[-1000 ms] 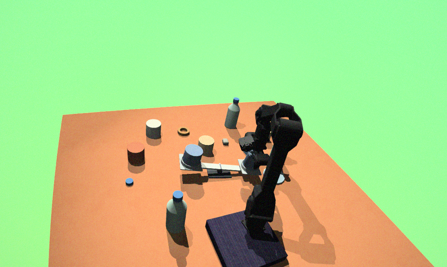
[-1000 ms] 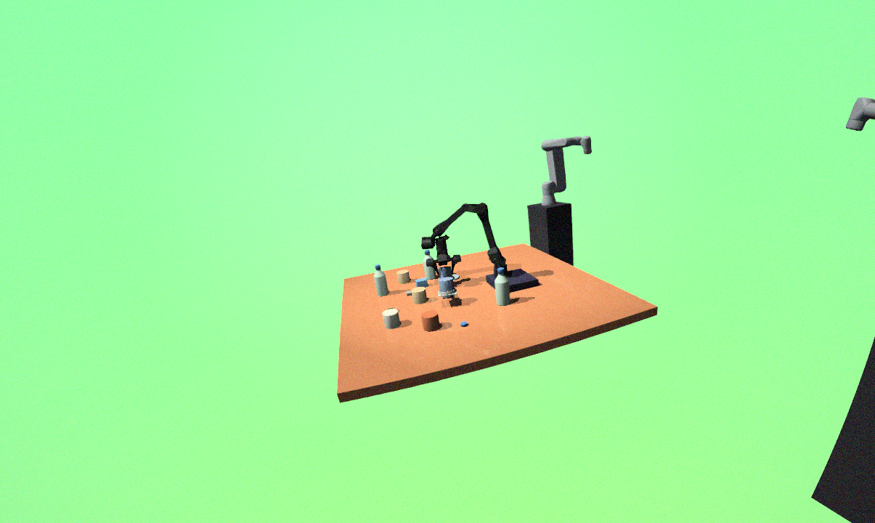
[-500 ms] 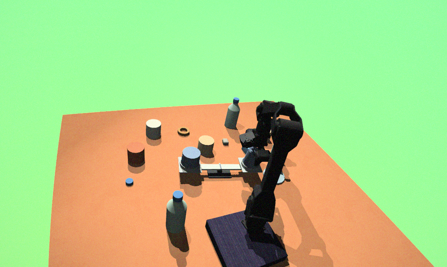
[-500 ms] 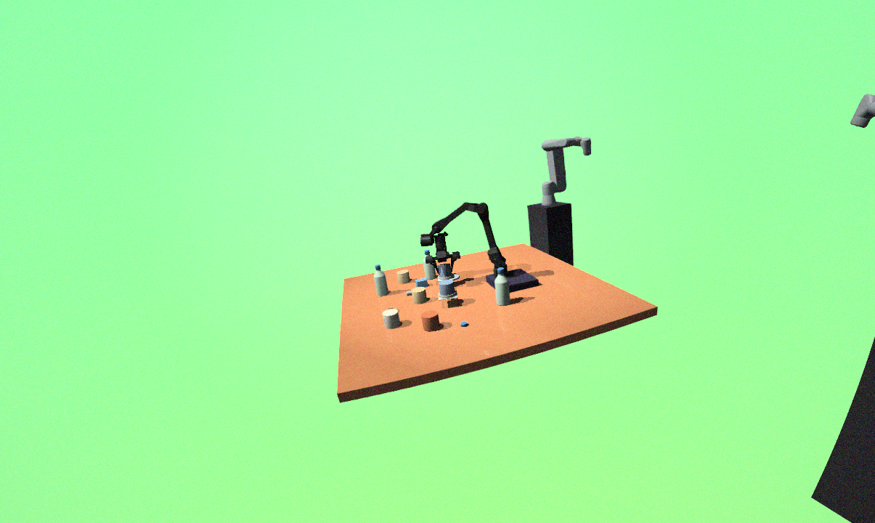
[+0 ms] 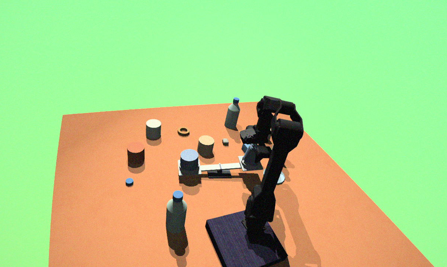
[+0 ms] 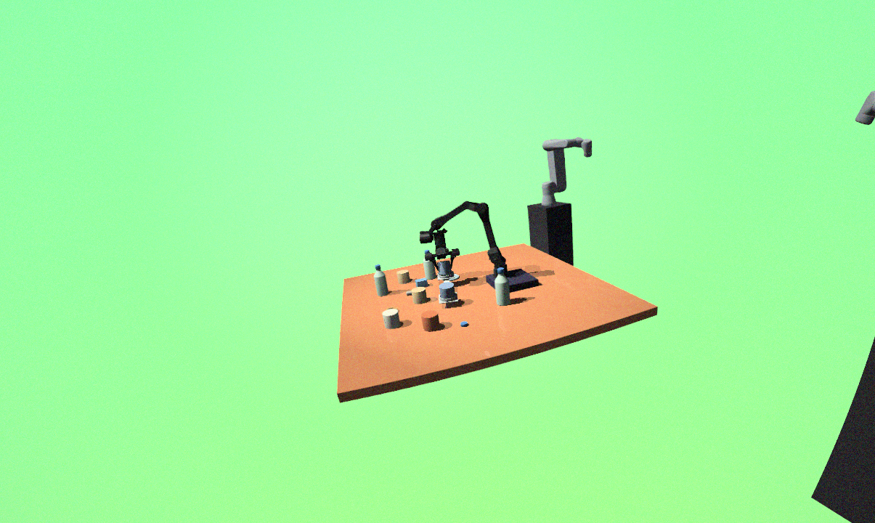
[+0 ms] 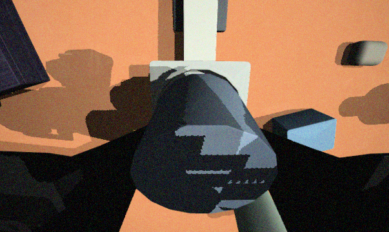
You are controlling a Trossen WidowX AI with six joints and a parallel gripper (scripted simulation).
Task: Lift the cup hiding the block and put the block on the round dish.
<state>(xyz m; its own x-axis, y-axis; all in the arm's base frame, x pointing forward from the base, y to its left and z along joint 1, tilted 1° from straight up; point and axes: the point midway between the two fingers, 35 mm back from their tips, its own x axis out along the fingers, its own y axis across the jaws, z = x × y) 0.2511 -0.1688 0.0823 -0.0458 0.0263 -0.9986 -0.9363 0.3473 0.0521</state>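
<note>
The green block lies 20 mm below my gripper tip and 10 mm to the left of it. The rest, counted from my gripper tip: round dish (100 mm to the right, 90 mm below, 60 mm behind); balance beam (120 mm to the left, 50 mm below, 50 mm ahead); balance (120 mm to the left, 70 mm below, 50 mm ahead).
</note>
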